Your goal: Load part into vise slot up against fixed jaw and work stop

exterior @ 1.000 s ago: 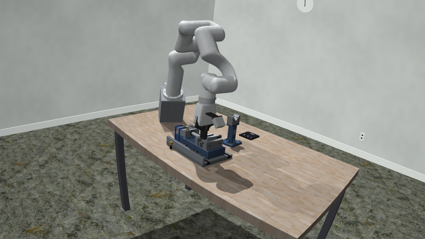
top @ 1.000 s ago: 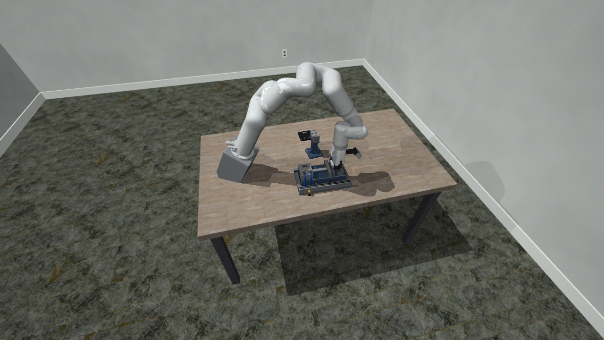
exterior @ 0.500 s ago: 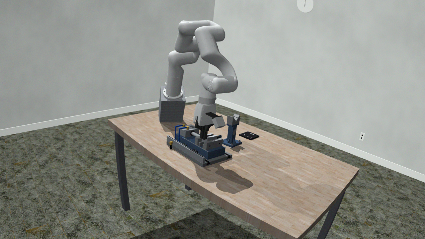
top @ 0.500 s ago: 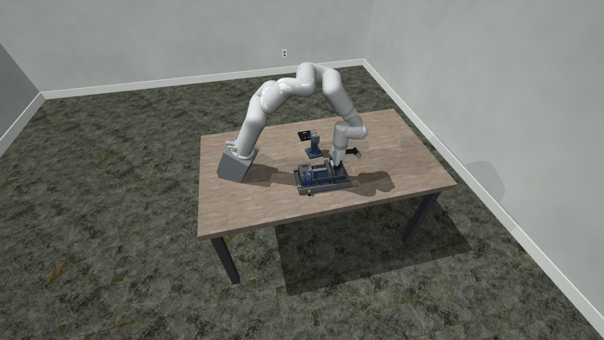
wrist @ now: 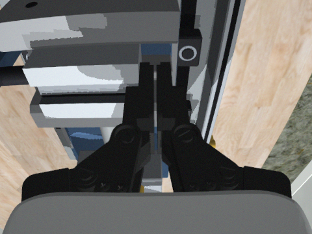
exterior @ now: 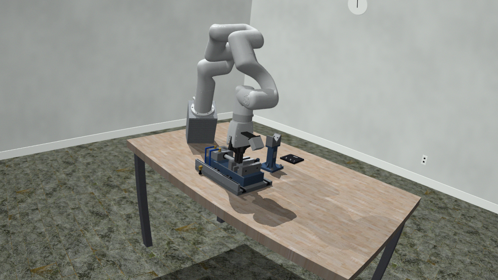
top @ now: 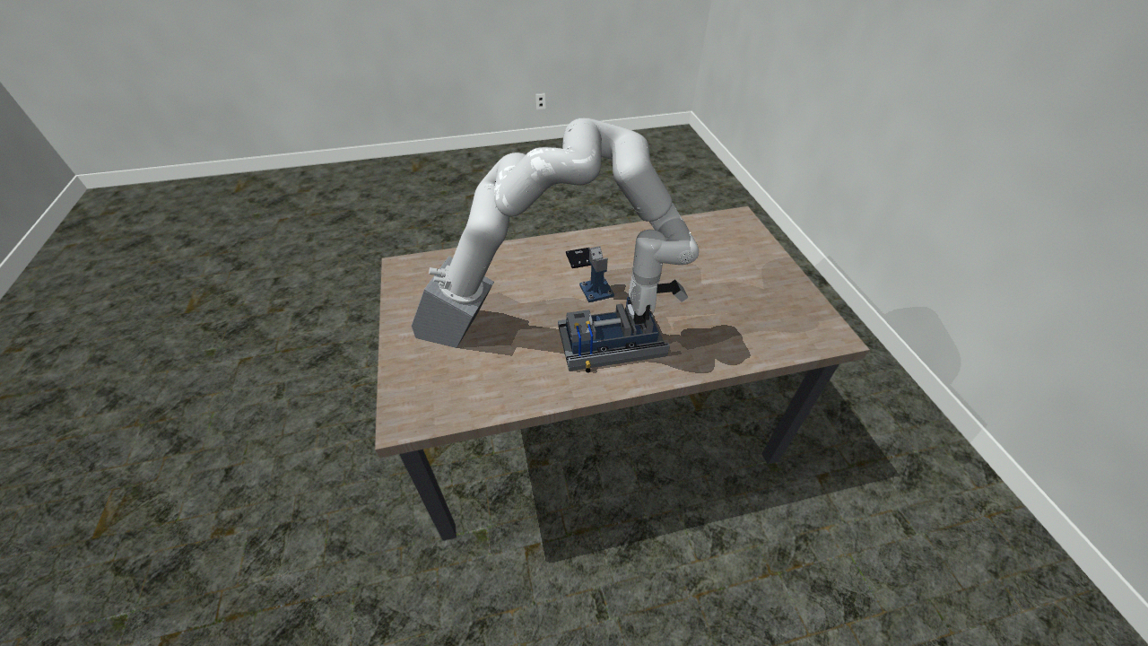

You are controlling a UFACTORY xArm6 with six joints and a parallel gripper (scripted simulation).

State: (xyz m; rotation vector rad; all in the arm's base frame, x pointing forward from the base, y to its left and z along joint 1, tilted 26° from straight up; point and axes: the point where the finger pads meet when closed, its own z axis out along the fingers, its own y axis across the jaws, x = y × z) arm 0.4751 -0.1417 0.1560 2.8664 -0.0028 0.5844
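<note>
The grey block is 4 cm to the left of my hand and 2 cm below it. Also, from my hand: dark work stop rod (8 cm to the left, 3 cm below); fixed jaw (4 cm to the left, 4 cm below, 3 cm ahead); moving jaw (4 cm to the left, 4 cm below, 3 cm behind).
</note>
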